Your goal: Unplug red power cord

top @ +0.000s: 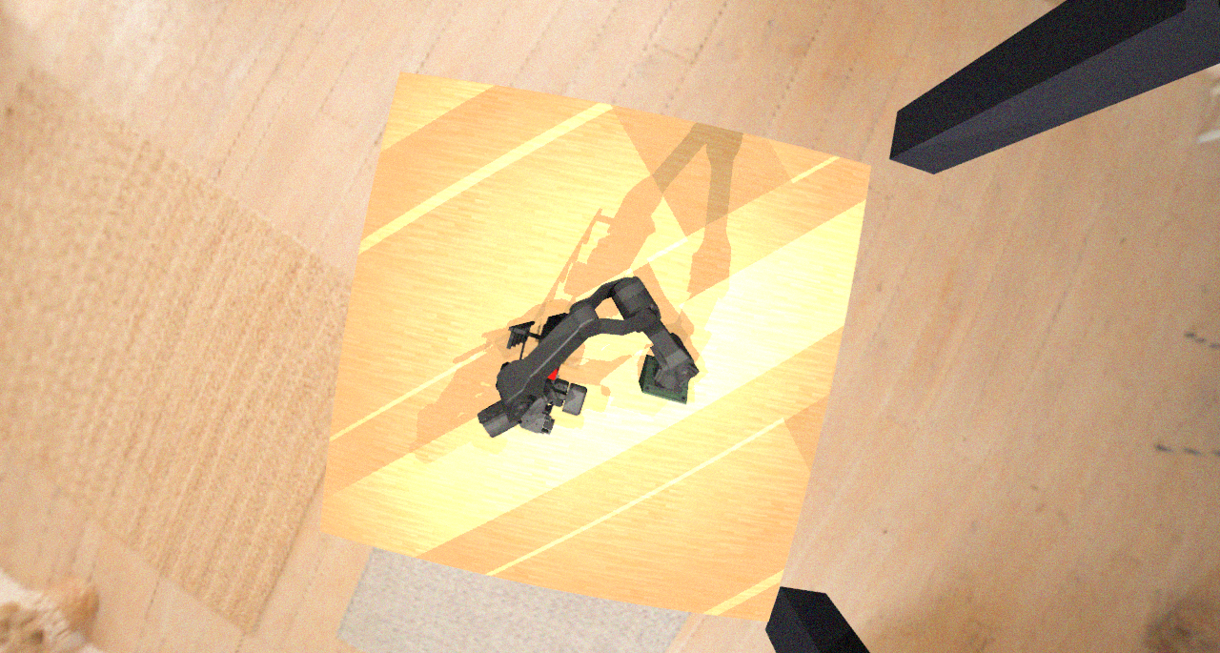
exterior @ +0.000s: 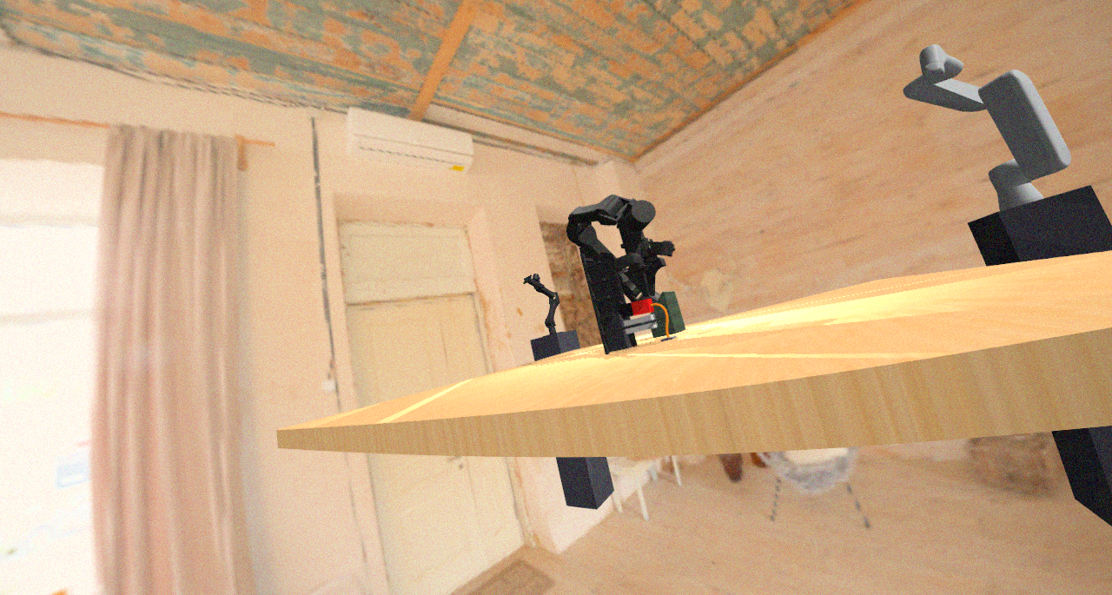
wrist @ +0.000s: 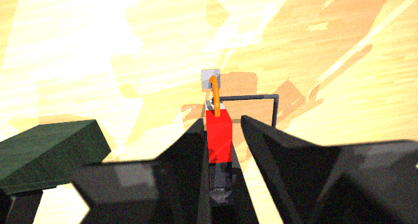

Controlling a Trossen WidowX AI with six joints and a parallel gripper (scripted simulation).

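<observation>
Now: the red plug 50 mm to the right of my gripper tip and 10 mm below it.
</observation>
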